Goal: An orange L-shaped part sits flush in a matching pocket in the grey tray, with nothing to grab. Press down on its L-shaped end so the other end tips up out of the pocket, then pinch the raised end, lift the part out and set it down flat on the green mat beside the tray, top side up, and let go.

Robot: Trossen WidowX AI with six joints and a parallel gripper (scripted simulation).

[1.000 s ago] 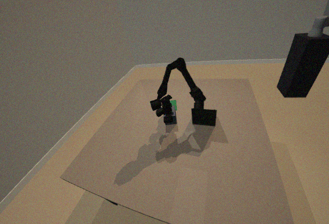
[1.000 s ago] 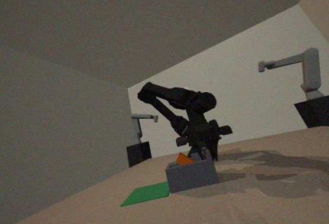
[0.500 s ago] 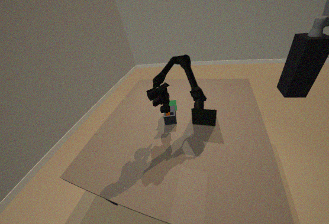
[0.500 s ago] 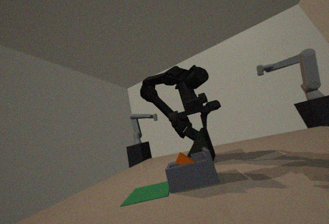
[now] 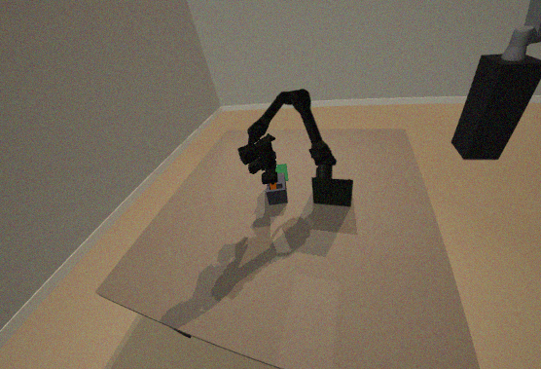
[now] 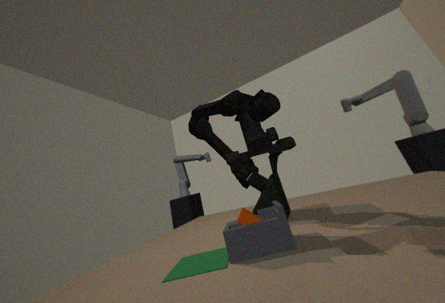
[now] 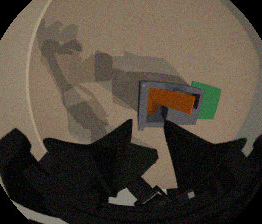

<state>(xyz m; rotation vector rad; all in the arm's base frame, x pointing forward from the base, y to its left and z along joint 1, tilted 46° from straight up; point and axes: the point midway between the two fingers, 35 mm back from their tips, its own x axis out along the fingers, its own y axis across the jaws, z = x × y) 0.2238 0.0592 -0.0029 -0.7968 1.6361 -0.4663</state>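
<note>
Now: gripper tip 4 cm to the left of the orange L-shaped part and 10 cm above it. Round my gripper tip: green mat 5 cm ahead, 22 cm to the right, 16 cm below.
</note>
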